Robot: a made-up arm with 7 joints.
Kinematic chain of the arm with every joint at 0, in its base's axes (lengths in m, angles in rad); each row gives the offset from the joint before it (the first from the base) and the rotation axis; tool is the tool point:
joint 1: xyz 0 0 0 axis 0 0.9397 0.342
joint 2: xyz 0 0 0 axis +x
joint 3: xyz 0 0 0 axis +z
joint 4: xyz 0.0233 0 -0.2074 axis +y
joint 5: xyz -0.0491 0 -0.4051 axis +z
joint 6: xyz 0 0 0 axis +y
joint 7: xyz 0 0 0 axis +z
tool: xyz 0 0 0
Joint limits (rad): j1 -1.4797..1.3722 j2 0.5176..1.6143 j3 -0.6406..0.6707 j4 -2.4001..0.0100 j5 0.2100..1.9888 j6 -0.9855..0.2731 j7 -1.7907..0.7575
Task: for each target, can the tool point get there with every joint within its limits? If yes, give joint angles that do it. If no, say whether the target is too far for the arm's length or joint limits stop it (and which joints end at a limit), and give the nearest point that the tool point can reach.
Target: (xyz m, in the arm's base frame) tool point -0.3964 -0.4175 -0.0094
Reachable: no: joint limits stop it (at a limit: joint 1, joint 2, joint 3, joint 4) | nearest point 0.0004 -0.2853 0.1815 | short by 0.460 m
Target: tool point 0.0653 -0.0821 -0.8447
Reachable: no: too far | nearest point 0.0459 0.0445 -0.5570 | short by 0.315 m
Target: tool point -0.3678 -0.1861 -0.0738
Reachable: no: joint limits stop it (at a limit: joint 1, joint 2, joint 3) | nearest point -0.5135 0.0531 -0.3081 | short by 0.365 m
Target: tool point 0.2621 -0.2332 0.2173
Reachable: yes | joints -1.1953 0.7692 -0.4835 -2.0389 0.7913 -0.8695 -1.2992
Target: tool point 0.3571 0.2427 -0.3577
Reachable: yes | joints 0.0316 0.6871 -0.0955 -1.1445 0.5037 -0.0809 -0.9512
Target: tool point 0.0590 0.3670 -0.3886
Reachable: yes | joints 0.7828 1.2580 -0.2795 -1.3201 1.7600 -0.2813 -1.4126
